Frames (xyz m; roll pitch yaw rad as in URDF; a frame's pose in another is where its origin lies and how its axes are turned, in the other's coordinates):
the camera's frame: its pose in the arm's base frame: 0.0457 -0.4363 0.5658 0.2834 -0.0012 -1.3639
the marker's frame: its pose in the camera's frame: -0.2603 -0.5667 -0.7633 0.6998 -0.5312 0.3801
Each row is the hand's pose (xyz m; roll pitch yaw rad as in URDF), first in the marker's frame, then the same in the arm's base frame.
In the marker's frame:
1: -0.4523 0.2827 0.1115 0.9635 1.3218 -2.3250
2: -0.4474 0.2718 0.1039 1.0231 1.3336 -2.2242
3: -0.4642 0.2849 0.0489 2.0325 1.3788 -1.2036
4: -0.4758 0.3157 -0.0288 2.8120 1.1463 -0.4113
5: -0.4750 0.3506 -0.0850 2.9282 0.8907 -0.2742
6: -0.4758 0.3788 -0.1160 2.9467 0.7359 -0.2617
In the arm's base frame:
1: -0.4999 0.2673 -0.3421 -2.1042 0.6881 0.0924
2: -0.4945 0.2570 -0.3501 -2.1623 0.6767 0.0610
3: -0.4467 0.2818 -0.3741 -2.2576 0.5265 -0.1212
4: -0.3717 0.3159 -0.3924 -2.3344 0.2890 -0.3534
5: -0.3109 0.3420 -0.3915 -2.3730 0.1007 -0.5439
6: -0.2752 0.3632 -0.3855 -2.3703 0.0065 -0.6672

